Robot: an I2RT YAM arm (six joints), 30 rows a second.
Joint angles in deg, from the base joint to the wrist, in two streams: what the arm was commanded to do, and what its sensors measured. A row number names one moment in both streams.
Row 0, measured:
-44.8, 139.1, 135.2, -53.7, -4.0, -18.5
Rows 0 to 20, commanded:
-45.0, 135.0, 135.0, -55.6, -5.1, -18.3
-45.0, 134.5, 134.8, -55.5, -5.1, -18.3
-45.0, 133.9, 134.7, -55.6, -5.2, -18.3
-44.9, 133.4, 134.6, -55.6, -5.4, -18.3
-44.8, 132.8, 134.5, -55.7, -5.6, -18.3
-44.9, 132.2, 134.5, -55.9, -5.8, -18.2
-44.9, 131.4, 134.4, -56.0, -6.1, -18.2
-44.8, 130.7, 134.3, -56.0, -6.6, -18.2
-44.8, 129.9, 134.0, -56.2, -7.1, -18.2
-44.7, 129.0, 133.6, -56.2, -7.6, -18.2
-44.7, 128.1, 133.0, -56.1, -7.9, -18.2
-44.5, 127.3, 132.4, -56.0, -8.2, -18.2
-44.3, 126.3, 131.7, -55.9, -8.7, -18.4
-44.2, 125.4, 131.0, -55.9, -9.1, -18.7
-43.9, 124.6, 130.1, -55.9, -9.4, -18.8
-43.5, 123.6, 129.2, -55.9, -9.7, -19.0
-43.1, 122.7, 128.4, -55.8, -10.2, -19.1
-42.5, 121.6, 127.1, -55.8, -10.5, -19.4
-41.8, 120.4, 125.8, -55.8, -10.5, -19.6
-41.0, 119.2, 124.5, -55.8, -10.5, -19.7
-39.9, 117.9, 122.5, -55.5, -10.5, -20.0
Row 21, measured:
-42.6, 121.3, 124.9, -54.2, -8.5, -18.7
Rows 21 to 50, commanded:
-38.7, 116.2, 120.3, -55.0, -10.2, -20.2
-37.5, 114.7, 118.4, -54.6, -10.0, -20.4
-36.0, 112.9, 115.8, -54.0, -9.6, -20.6
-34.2, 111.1, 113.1, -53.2, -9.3, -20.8
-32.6, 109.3, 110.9, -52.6, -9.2, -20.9
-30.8, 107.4, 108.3, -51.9, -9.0, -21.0
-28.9, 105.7, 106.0, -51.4, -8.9, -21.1
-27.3, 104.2, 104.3, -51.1, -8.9, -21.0
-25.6, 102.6, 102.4, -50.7, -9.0, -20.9
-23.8, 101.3, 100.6, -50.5, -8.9, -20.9
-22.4, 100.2, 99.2, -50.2, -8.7, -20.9
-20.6, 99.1, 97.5, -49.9, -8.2, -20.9
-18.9, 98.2, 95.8, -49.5, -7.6, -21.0
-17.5, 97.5, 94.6, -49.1, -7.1, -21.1
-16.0, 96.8, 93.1, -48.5, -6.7, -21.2
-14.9, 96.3, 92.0, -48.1, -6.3, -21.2
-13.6, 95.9, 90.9, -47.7, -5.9, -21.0
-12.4, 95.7, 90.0, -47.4, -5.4, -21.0
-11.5, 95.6, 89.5, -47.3, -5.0, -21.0
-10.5, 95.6, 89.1, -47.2, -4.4, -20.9
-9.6, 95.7, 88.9, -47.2, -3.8, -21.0
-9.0, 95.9, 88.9, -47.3, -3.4, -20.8
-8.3, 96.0, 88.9, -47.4, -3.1, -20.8
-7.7, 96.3, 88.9, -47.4, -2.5, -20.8
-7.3, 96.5, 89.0, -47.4, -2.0, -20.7
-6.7, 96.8, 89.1, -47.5, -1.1, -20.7
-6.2, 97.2, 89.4, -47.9, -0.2, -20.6
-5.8, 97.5, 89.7, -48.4, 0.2, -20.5
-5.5, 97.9, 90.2, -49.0, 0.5, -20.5
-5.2, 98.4, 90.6, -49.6, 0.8, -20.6
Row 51, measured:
-6.1, 96.9, 88.5, -48.2, -1.8, -20.2
